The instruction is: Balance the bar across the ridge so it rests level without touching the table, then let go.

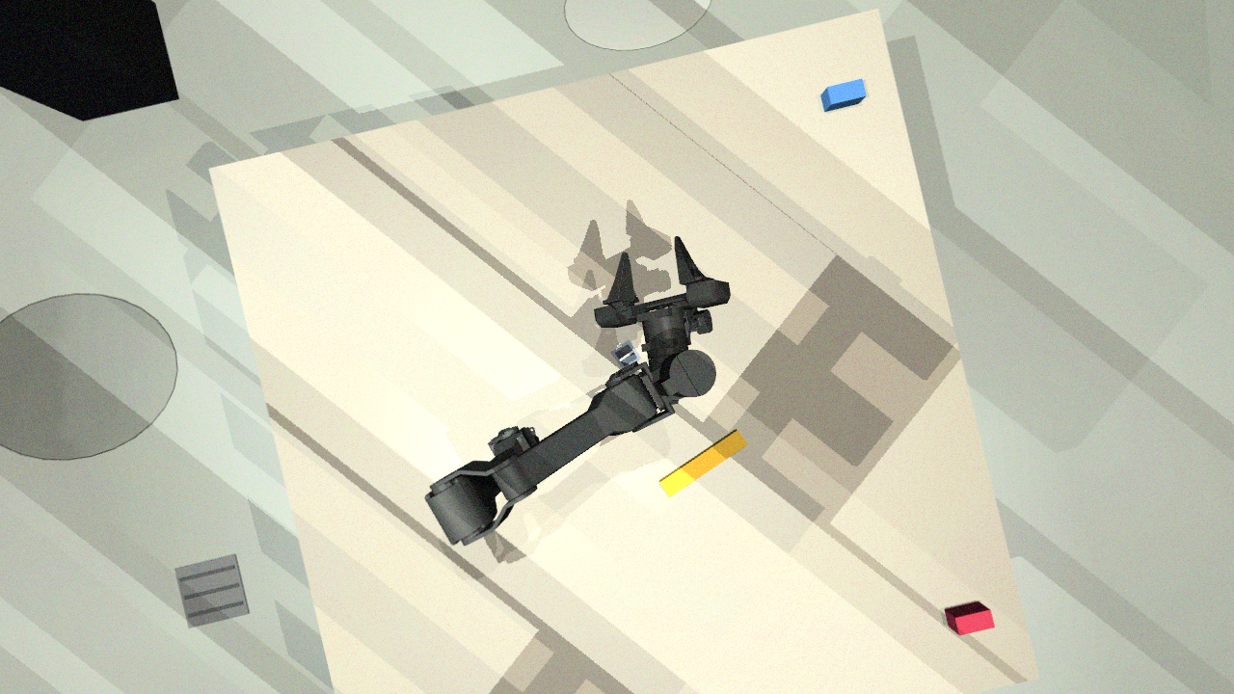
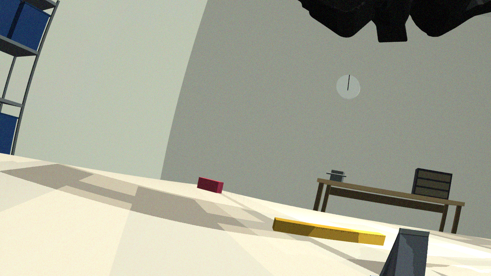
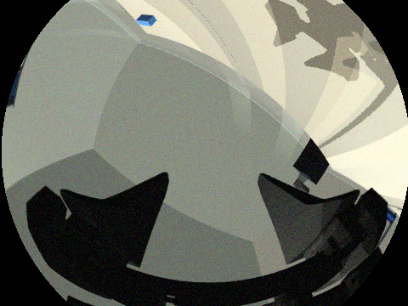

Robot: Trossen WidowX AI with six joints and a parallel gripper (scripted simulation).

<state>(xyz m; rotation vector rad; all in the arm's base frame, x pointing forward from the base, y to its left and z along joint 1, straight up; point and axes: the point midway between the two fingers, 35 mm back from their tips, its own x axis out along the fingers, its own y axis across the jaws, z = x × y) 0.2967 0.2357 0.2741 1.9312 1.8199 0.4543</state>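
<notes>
Right now my gripper tip is 30 mm short of the yellow bar, 380 mm to the left of it and 260 mm above it. Round my gripper tip: blue block (440 mm ahead, 230 mm to the left, 260 mm below); red block (440 mm ahead, 770 mm to the right, 260 mm below); grey ridge (60 mm behind, 150 mm to the right, 220 mm below).
</notes>
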